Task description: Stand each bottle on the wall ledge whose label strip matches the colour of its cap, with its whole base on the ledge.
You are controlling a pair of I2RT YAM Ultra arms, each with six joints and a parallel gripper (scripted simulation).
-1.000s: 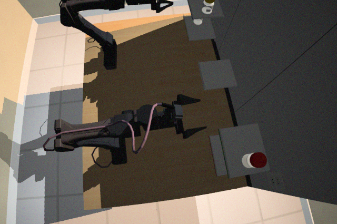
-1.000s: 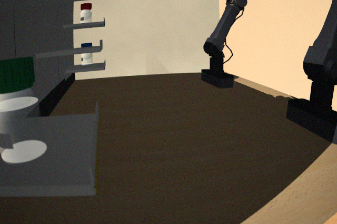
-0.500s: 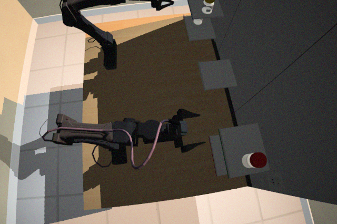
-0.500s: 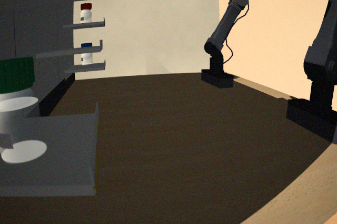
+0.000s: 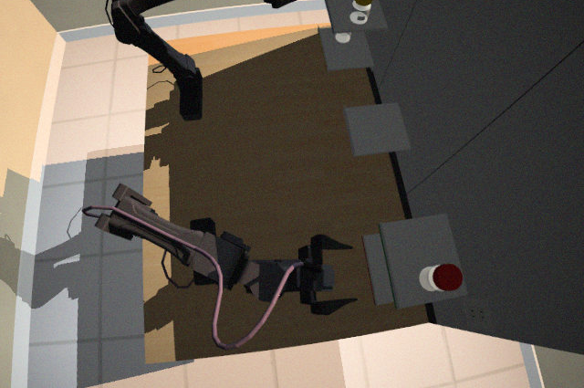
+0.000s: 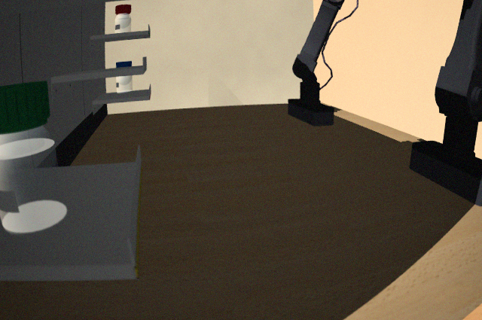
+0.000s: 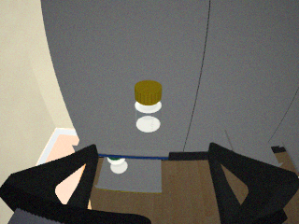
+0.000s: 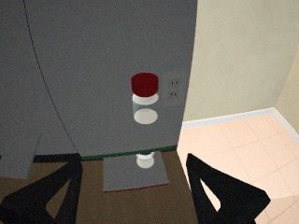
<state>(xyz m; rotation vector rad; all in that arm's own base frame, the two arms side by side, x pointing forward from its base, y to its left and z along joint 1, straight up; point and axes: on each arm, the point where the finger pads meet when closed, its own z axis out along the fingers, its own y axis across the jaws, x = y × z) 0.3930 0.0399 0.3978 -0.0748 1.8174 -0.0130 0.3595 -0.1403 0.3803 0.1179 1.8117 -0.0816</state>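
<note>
Right now my left hand is 30 cm above the green-capped bottle, 20 cm short of it and 10 cm to the right of it. Also, from my left hand: yellow strip (35 cm below, 12 cm ahead, 6 cm to the left); blue strip (16 cm below, 12 cm ahead, 6 cm to the left); yellow-capped bottle (20 cm ahead, 11 cm below).
</note>
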